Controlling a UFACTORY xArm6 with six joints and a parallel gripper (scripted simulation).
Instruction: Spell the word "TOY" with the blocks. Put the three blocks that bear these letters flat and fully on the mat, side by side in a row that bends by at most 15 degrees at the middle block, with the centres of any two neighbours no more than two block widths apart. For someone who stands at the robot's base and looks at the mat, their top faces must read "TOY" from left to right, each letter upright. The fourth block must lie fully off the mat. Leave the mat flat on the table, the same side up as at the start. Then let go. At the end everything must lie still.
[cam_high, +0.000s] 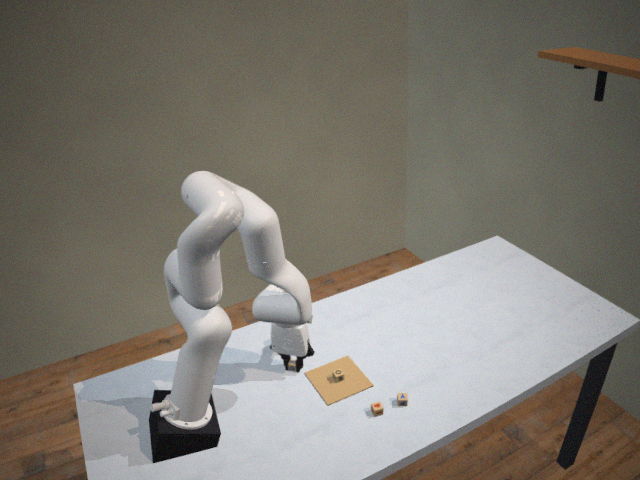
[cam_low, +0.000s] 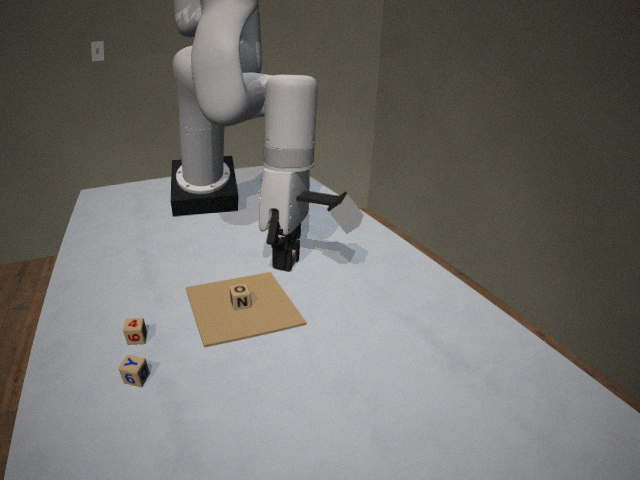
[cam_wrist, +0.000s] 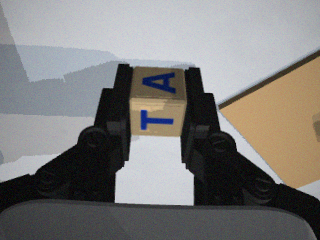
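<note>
Now: hand 120 mm to the left of the tan mat, 60 mm short of it and 20 mm above it. From my hand the other things lie so: Y block: 300 mm to the right, 120 mm ahead, 10 mm below.
</note>
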